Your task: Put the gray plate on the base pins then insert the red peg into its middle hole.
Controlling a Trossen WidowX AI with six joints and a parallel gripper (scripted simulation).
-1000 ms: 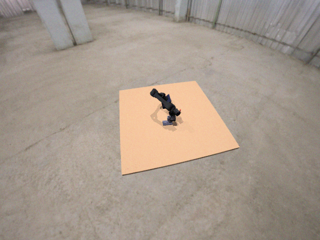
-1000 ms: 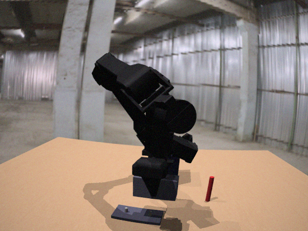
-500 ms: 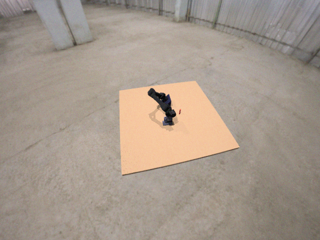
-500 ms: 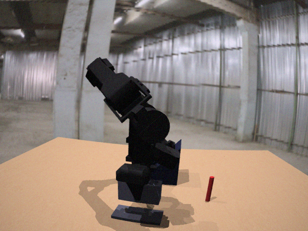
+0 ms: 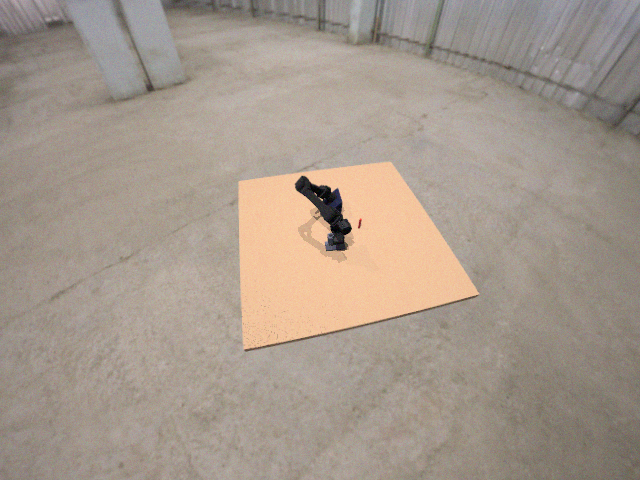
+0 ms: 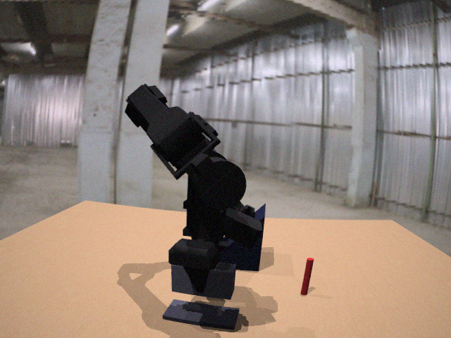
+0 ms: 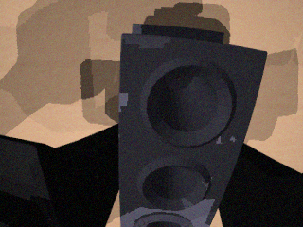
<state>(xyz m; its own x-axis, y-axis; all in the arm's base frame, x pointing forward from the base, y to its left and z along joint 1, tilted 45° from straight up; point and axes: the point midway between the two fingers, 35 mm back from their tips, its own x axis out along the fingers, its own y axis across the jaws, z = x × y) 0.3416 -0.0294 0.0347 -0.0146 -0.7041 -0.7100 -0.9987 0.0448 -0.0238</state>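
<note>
Now: the base 5 cm below my gripper tip. Also, from my gripper tip: red peg (19 cm to the left, 12 cm behind, 2 cm below); gray plate (3 cm above).
</note>
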